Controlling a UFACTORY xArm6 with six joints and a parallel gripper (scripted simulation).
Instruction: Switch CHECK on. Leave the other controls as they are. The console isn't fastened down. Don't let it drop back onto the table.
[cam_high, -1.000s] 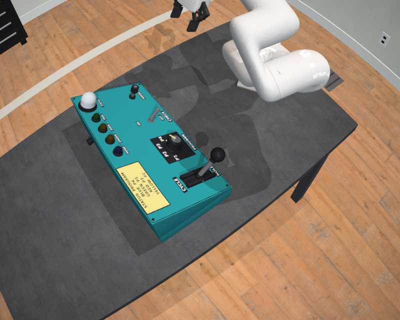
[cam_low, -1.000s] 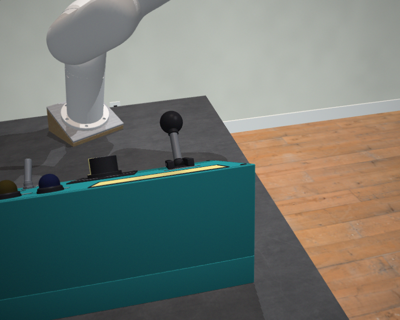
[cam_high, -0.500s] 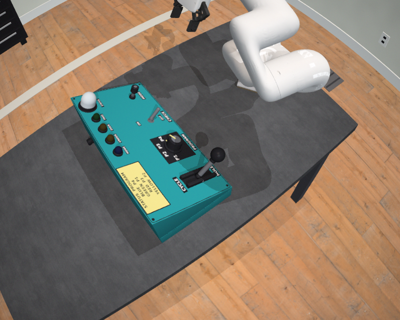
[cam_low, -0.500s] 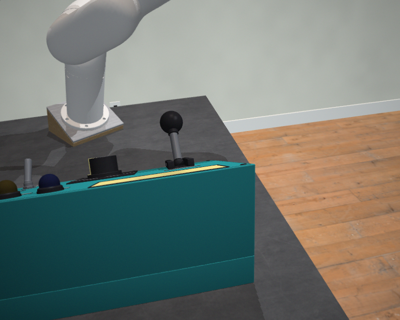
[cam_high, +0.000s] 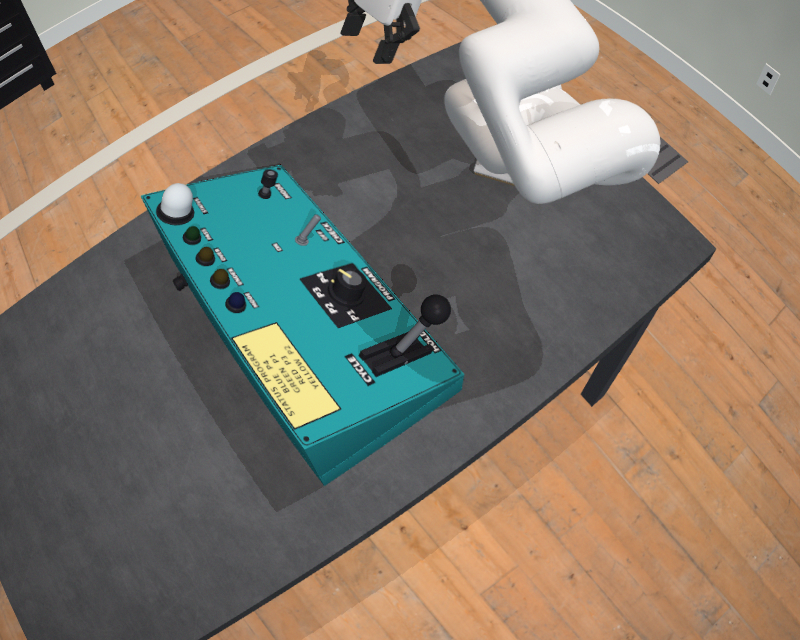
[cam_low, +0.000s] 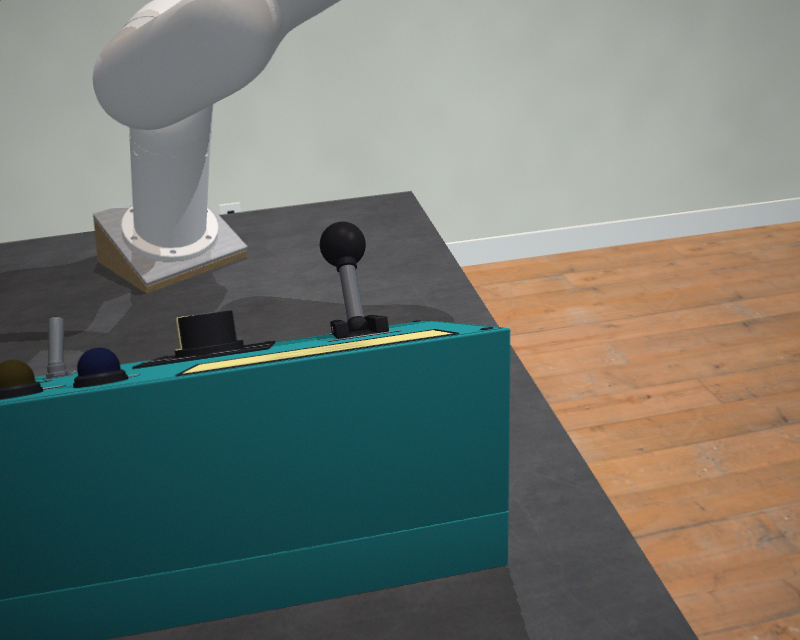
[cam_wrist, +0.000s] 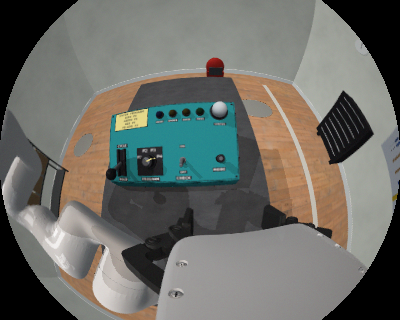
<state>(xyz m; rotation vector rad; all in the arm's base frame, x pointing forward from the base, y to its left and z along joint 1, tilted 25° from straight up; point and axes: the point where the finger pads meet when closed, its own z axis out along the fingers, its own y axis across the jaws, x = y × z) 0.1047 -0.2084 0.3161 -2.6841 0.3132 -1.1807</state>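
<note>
Right now the check toggle is 19 cm ahead of my hand, 8 cm to the left of it and 23 cm below it. From my hand the other things lie so: teal console 24 cm ahead, 13 cm to the left, 24 cm below; then mode knob 19 cm ahead, 4 cm to the right, 22 cm below; then program dial 21 cm ahead, 18 cm to the left, 22 cm below.
</note>
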